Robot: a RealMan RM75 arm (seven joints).
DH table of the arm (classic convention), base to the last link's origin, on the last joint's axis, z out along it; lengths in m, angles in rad. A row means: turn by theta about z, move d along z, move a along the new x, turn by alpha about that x. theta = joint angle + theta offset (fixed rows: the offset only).
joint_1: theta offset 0, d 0.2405, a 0, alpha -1.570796
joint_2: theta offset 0, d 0, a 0, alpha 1.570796
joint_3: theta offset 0, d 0.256, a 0, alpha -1.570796
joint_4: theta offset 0, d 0, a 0, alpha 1.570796
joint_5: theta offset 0, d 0.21, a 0, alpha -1.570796
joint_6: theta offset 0, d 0, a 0, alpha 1.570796
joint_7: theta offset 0, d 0.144, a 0, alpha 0
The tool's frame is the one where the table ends.
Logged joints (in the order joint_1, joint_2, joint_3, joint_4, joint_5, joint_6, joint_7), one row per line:
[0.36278 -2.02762 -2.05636 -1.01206 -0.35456 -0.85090 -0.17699]
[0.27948 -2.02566 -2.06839 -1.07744 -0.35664 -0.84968 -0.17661]
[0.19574 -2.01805 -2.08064 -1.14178 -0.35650 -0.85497 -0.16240]
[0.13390 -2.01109 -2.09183 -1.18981 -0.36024 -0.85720 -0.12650]
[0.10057 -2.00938 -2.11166 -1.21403 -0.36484 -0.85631 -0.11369]
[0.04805 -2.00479 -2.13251 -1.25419 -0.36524 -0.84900 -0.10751]
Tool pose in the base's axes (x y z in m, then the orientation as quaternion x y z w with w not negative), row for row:
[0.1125 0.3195 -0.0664 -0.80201 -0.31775 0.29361 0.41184]
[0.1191 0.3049 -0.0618 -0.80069 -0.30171 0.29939 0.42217]
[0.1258 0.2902 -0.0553 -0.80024 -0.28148 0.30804 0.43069]
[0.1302 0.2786 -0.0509 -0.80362 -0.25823 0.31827 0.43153]
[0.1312 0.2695 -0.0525 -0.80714 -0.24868 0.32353 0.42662]
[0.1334 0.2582 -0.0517 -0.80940 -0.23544 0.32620 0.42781]
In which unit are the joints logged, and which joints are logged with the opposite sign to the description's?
The joints are logged in radians. Opposite sign: joint_2.
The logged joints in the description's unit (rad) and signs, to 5 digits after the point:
[0.36278 2.02762 -2.05636 -1.01206 -0.35456 -0.85090 -0.17699]
[0.27948 2.02566 -2.06839 -1.07744 -0.35664 -0.84968 -0.17661]
[0.19574 2.01805 -2.08064 -1.14178 -0.35650 -0.85497 -0.16240]
[0.13390 2.01109 -2.09183 -1.18981 -0.36024 -0.85720 -0.12650]
[0.10057 2.00938 -2.11166 -1.21403 -0.36484 -0.85631 -0.11369]
[0.04805 2.00479 -2.13251 -1.25419 -0.36524 -0.84900 -0.10751]

